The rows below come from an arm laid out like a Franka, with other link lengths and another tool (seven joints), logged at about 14 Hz.
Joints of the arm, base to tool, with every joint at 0 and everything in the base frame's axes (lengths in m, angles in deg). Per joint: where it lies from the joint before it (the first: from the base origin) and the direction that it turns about. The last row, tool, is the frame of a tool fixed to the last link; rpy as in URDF.
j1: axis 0 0 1 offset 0 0 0.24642
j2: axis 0 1 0 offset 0 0 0
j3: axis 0 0 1 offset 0 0 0.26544
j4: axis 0 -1 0 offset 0.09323 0 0
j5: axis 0 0 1 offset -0.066 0 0.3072
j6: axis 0 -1 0 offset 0 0 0
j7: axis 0 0 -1 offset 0.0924 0 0
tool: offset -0.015 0.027 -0.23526 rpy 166.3 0 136.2
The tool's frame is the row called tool.
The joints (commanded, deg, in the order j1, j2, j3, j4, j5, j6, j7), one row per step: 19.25, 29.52, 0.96, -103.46, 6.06, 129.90, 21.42; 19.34, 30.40, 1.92, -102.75, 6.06, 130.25, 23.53; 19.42, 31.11, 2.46, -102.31, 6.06, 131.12, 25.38; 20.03, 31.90, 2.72, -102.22, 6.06, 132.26, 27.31; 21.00, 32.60, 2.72, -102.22, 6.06, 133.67, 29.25; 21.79, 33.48, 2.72, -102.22, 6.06, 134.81, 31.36; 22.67, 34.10, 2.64, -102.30, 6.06, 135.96, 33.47; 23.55, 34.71, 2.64, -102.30, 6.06, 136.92, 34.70; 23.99, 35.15, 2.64, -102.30, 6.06, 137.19, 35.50; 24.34, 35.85, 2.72, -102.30, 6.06, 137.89, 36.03; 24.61, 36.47, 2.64, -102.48, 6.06, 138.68, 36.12; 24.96, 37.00, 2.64, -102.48, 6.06, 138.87, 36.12; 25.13, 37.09, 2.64, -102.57, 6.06, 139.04, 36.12
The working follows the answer.
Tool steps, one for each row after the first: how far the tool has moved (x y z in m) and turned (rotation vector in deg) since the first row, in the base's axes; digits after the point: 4 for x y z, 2 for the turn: -0.0005, 0.0113, -0.0034, 0.34, 0.14, -1.22; 0.0016, 0.0187, -0.0062, 0.65, -0.20, -2.60; 0.0009, 0.0274, -0.0118, 0.76, -0.42, -3.80; 0.0004, 0.0371, -0.0167, 0.85, -0.93, -4.90; -0.0011, 0.0446, -0.0239, 0.79, -1.01, -6.32; -0.0024, 0.0522, -0.0289, 0.77, -1.28, -7.72; -0.0049, 0.0604, -0.0335, 0.83, -1.50, -8.16; -0.0074, 0.0640, -0.0375, 0.69, -1.29, -8.54; -0.0095, 0.0676, -0.0435, 0.68, -1.23, -8.72; -0.0111, 0.0686, -0.0496, 0.59, -1.26, -8.68; -0.0145, 0.0709, -0.0547, 0.42, -0.96, -8.34; -0.0157, 0.0722, -0.0558, 0.41, -0.95, -8.19
Tool pose at each row, in the base's axes (x y z in m, rotation vector in deg; rounded; the steps above come from the unrounded poses): 0.5103, 0.2348, 0.0339, 75.25, 161.98, 21.98; 0.5098, 0.2461, 0.0305, -76.98, -161.08, -22.37; 0.5119, 0.2534, 0.0277, 78.77, 159.90, 22.99; 0.5112, 0.2622, 0.0221, 80.27, 158.78, 23.24; 0.5107, 0.2719, 0.0172, 81.44, 157.50, 23.63; 0.5091, 0.2794, 0.0101, 83.25, 156.25, 23.54; 0.5079, 0.2870, 0.0050, 84.90, 154.86, 23.62; 0.5054, 0.2952, 0.0004, 85.34, 154.33, 23.81; 0.5029, 0.2988, -0.0036, 85.94, 154.15, 23.49; 0.5008, 0.3024, -0.0095, 86.20, 154.03, 23.43; 0.4991, 0.3034, -0.0157, 86.12, 154.04, 23.32; 0.4958, 0.3057, -0.0207, 85.84, 154.53, 22.92; 0.4946, 0.3069, -0.0219, 85.64, 154.66, 22.91

